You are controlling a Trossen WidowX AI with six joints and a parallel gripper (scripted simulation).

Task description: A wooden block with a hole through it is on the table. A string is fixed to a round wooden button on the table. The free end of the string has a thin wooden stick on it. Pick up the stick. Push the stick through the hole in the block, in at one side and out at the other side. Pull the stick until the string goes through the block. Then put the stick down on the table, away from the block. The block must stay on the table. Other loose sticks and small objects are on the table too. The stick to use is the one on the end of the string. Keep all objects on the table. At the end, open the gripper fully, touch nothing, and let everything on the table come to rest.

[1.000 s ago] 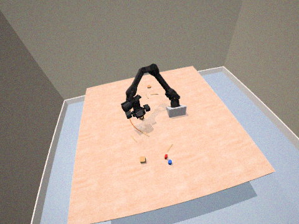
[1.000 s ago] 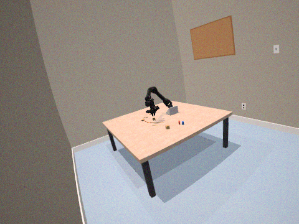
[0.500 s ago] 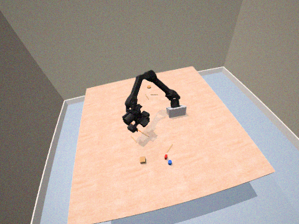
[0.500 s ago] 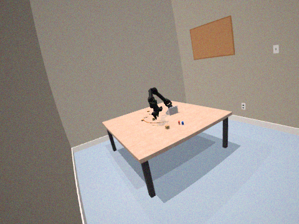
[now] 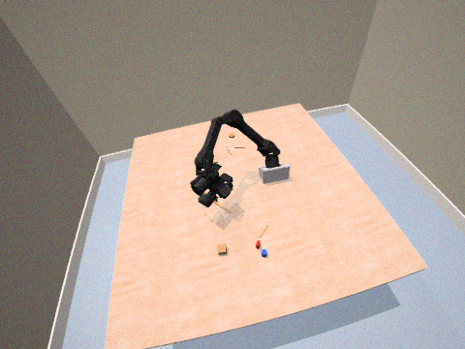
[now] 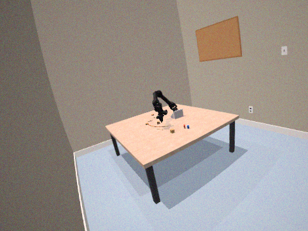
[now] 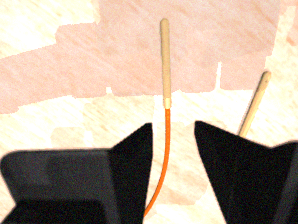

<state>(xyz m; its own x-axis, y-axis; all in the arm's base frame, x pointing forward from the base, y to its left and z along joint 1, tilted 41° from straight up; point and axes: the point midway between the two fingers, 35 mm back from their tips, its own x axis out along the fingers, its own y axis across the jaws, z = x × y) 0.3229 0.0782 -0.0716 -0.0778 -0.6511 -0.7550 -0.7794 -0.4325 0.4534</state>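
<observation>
My gripper tip is now 6 cm above the thin wooden stick, 1 cm to the right of it and 1 cm past it. Also, from my gripper tip: red object: 26 cm to the left, 11 cm behind, 4 cm below; then blue object: 30 cm to the left, 13 cm behind, 4 cm below.
</observation>
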